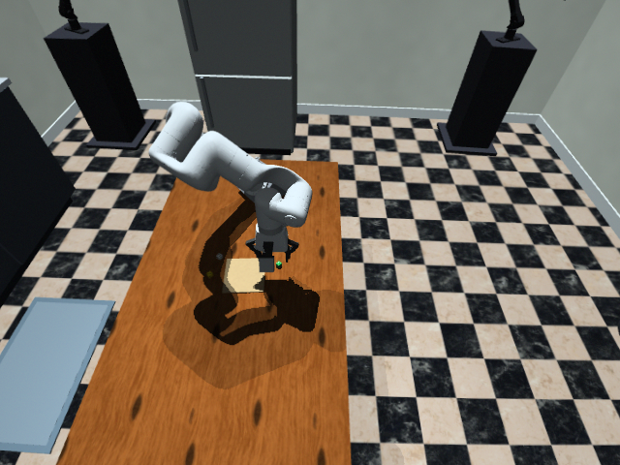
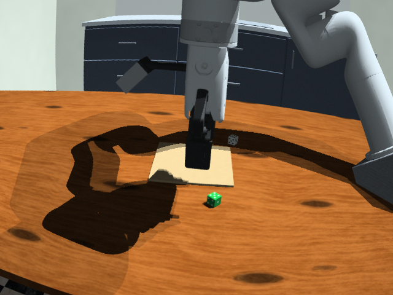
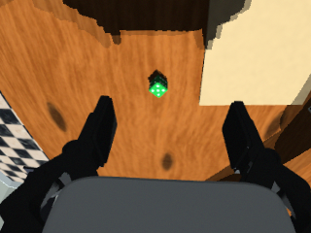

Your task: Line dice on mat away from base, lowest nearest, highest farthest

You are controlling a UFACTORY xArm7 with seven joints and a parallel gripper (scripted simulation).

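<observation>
My gripper is now 220 mm to the left of the yellow die, 80 mm above it and 40 mm short of it. The rest, counted from my hand: white die (210 mm to the right, 80 mm below, 40 mm behind); tan mat (100 mm to the right, 90 mm below, 20 mm ahead); green die (80 mm below, 30 mm behind, 10 mm to the left).
</observation>
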